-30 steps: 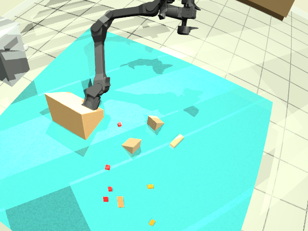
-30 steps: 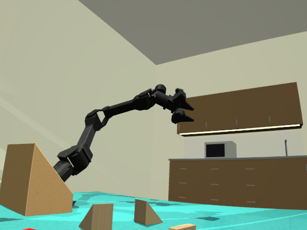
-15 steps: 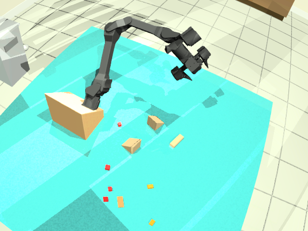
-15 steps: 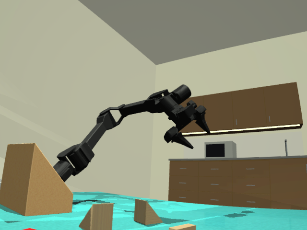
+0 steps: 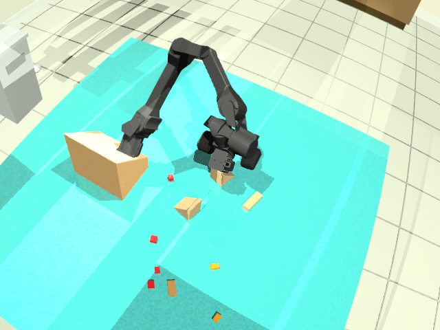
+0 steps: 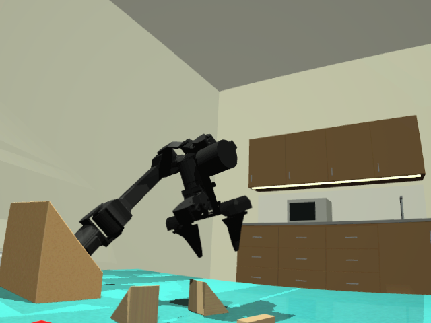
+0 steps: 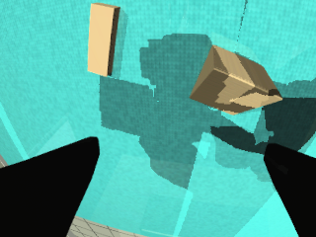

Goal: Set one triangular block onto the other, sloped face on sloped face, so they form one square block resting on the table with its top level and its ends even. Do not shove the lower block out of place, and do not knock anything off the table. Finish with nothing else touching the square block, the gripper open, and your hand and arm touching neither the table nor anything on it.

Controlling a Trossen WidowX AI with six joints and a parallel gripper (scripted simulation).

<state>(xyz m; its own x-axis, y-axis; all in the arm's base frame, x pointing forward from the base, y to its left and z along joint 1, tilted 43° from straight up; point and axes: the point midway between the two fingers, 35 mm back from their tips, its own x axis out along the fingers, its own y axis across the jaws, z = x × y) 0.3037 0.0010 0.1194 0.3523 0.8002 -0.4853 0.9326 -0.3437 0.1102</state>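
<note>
Right now my gripper tip is 11 cm above the pale flat bar, 10 cm short of it and 4 cm to the left of it.
</note>
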